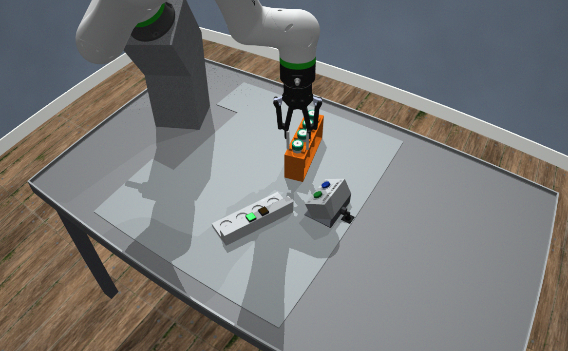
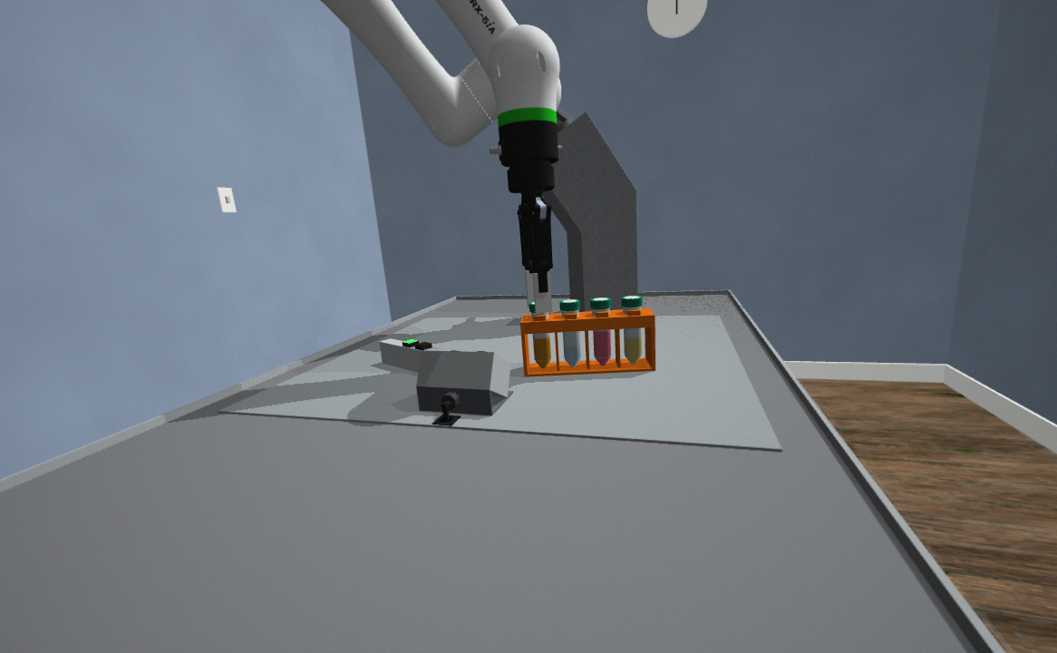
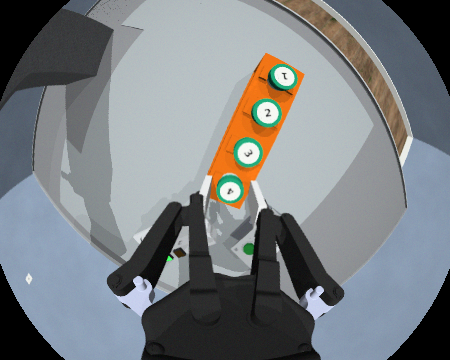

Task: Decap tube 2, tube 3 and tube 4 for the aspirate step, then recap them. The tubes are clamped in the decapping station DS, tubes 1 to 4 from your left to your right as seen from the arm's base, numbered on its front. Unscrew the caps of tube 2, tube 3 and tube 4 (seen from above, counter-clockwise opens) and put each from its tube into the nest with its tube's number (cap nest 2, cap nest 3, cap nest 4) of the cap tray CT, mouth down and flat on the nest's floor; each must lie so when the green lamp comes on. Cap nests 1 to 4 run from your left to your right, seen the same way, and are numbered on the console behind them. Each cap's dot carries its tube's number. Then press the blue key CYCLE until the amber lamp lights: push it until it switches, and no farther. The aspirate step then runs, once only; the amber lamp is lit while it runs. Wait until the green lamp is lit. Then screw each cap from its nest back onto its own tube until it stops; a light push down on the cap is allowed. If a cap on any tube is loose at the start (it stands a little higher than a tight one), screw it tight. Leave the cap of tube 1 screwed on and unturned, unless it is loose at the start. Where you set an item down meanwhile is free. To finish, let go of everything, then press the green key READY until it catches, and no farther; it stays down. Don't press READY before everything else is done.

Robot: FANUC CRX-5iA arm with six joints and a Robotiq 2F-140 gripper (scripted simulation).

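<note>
My gripper is now 10 cm short of the green key, 12 cm to the left of it and 7 cm above it. Also, from my hand: grey key box: 13 cm ahead, 11 cm to the right, 9 cm below; tube: 9 cm below; blue key: 11 cm ahead, 8 cm to the right, 7 cm below.
</note>
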